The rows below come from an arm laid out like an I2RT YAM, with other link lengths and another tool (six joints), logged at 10 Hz.
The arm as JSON. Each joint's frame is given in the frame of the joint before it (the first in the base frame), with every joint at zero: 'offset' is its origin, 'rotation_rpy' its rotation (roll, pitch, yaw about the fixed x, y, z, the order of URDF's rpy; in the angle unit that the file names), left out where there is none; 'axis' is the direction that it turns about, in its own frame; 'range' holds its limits. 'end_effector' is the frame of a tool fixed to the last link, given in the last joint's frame.
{
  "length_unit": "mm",
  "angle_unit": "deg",
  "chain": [
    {
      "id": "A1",
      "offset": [
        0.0,
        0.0,
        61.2
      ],
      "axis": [
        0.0,
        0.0,
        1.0
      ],
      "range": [
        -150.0,
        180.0
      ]
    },
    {
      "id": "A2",
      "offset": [
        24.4,
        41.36,
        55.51
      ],
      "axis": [
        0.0,
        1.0,
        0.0
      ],
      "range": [
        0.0,
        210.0
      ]
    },
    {
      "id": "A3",
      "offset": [
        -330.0,
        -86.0,
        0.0
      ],
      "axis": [
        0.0,
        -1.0,
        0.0
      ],
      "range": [
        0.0,
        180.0
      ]
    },
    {
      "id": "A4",
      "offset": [
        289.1,
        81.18,
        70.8
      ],
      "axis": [
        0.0,
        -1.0,
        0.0
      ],
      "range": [
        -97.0,
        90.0
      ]
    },
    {
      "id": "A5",
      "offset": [
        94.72,
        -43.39,
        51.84
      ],
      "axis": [
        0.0,
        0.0,
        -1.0
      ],
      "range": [
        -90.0,
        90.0
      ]
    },
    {
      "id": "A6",
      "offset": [
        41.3,
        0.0,
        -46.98
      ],
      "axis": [
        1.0,
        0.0,
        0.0
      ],
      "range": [
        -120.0,
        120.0
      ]
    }
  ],
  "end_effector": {
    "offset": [
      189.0,
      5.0,
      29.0
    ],
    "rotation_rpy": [
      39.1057,
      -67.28,
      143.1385
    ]
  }
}
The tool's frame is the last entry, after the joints.
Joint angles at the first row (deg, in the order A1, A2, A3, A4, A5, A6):
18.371, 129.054, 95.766, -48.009, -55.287, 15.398
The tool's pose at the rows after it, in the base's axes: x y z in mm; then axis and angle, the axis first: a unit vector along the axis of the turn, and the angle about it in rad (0 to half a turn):
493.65 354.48 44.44 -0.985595 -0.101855 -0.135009 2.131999
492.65 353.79 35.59 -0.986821 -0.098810 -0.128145 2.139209
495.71 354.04 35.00 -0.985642 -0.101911 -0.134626 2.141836
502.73 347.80 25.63 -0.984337 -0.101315 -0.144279 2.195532
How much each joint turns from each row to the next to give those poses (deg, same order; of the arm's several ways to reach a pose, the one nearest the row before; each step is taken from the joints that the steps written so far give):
0.087, 0.766, 0.002, 0.021, 0.371, 0.000
0.022, 0.830, -0.002, -0.020, 0.241, -0.022
0.000, 0.044, 0.001, 0.742, 0.306, 0.022
-0.001, 0.000, 0.001, 0.807, 3.191, 0.786

